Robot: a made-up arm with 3 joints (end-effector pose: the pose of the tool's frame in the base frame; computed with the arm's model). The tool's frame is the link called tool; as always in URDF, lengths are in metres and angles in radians.
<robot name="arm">
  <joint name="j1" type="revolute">
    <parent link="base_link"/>
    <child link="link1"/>
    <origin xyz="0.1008 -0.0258 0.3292"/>
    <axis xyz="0 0 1"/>
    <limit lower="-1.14" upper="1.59"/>
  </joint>
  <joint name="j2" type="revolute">
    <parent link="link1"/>
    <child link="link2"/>
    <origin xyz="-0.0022 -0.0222 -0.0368"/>
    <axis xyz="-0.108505 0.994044 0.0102"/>
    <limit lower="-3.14" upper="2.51"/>
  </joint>
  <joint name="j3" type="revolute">
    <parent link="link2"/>
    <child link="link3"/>
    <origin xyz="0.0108 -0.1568 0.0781"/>
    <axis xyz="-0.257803 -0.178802 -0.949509"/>
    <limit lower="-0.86" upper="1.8"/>
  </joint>
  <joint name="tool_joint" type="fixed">
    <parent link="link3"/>
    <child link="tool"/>
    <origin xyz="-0.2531 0.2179 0.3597" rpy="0 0 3.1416"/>
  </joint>
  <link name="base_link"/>
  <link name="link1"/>
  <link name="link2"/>
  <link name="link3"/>
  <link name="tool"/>
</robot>
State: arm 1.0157 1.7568 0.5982
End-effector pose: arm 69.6 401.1 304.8 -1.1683 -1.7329 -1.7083
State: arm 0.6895 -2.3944 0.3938
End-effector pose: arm -144.1 -20.4 -89.8 -2.3834 -1.6932 1.1015
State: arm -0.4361 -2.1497 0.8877
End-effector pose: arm -100.8 298.7 128.9 -2.1762 -0.5365 0.7525
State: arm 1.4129 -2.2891 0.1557
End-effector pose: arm -28.7 -207.0 -135.3 1.6172 1.9521 -0.9524
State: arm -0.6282 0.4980 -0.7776
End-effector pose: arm -9.3 -208.8 852.3 -0.7326 0.7478 -2.8834
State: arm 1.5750 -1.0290 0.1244
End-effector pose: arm 48.3 -510.4 332.4 0.7070 0.9370 -1.5410
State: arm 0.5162 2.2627 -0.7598
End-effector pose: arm 661.8 132.0 184.1 -2.6911 0.0785 -0.9001
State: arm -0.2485 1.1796 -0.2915
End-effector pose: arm 414.1 -103.6 720.9 1.7771 -0.3721 2.5562
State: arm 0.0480 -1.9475 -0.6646
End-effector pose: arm -227.0 -241.5 -146.4 2.1069 -0.2811 -1.5445
